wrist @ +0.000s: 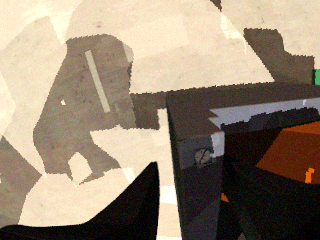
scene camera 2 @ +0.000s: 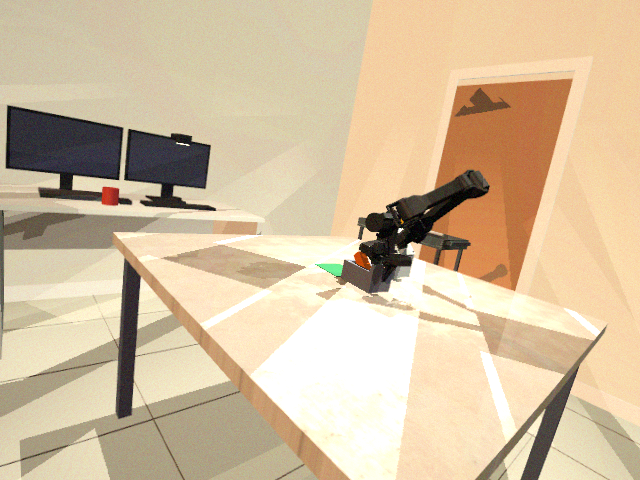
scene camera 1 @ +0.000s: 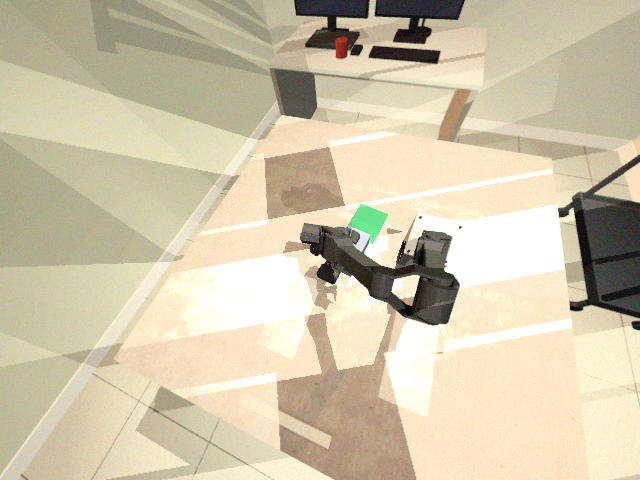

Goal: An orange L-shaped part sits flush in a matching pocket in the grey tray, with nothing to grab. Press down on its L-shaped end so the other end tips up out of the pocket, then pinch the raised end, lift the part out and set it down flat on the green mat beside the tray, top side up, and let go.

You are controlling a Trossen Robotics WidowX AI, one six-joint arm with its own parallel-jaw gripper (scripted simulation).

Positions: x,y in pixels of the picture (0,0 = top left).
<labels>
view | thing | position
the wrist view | my gripper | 186,163
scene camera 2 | my gripper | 378,279
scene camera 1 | green mat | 369,220
</labels>
